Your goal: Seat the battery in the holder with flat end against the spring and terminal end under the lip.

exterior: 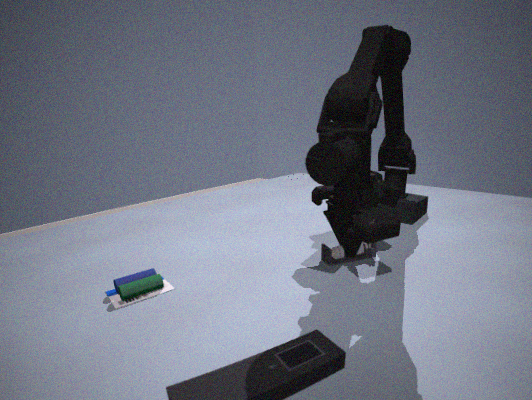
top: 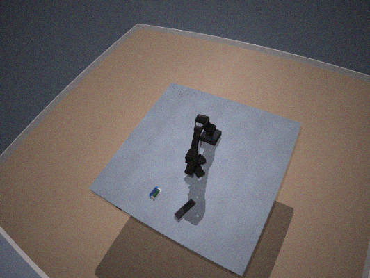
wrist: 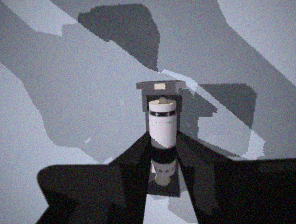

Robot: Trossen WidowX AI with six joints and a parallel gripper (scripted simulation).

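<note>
Now: gripper tip 10 mm below the battery. Round my gripper tip: black box (320 mm ahead, 30 mm to the left, 10 mm above).
</note>
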